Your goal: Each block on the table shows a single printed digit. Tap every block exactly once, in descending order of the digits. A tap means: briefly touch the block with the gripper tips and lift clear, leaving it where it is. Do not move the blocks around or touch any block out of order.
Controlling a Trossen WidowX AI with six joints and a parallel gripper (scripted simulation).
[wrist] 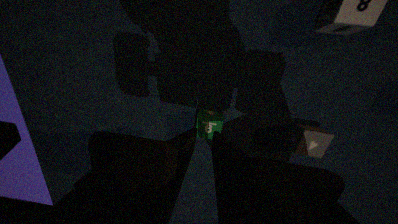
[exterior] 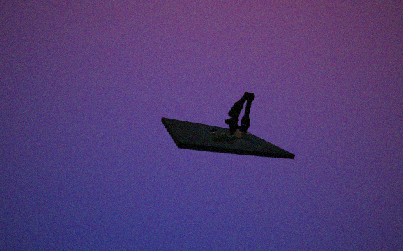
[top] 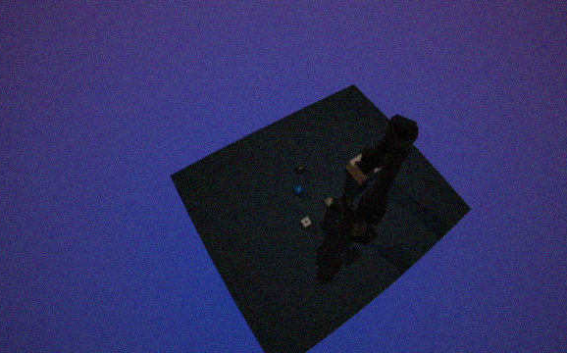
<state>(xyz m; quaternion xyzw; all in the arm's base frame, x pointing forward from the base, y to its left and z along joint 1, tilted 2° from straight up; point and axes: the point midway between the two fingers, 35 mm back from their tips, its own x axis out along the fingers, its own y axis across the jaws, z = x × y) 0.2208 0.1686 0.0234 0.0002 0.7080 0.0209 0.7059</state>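
My gripper tip is now 30 mm above the green block. The rest, counted from my gripper tip: blue block 80 mm ahead, 240 mm to the right, 30 mm below; white block 130 mm ahead, 110 mm to the right, 30 mm below; tan block 130 mm to the right, 30 mm below.
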